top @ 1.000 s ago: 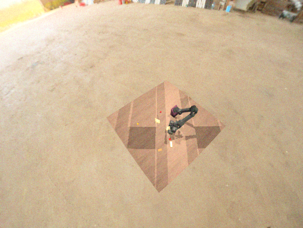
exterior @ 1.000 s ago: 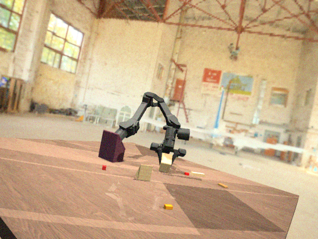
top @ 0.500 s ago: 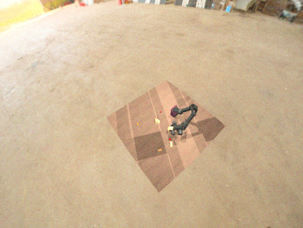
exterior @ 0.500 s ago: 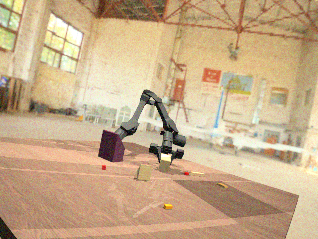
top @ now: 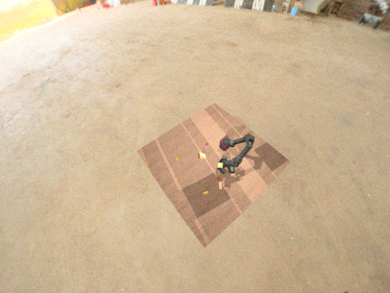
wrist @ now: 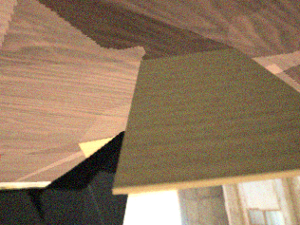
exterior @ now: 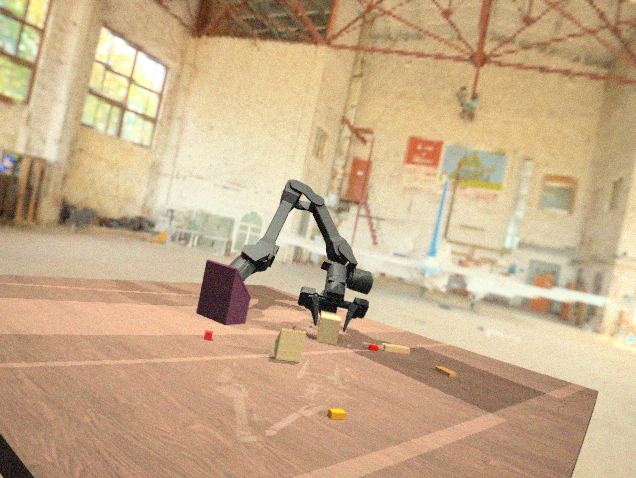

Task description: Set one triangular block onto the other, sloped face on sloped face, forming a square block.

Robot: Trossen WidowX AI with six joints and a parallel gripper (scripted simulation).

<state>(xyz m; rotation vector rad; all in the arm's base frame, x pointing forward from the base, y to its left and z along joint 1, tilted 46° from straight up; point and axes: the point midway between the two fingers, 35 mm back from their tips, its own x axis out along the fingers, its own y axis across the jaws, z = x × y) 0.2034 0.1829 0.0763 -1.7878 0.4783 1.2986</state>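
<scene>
My gripper tip is 2 cm past the triangular block and 2 cm to the right of it. Also, from my gripper tip: red cube (9 cm behind, 31 cm to the right, 3 cm below); tan slab (10 cm ahead, 18 cm to the left, 3 cm below); orange piece (31 cm ahead, 34 cm to the right, 4 cm below).
</scene>
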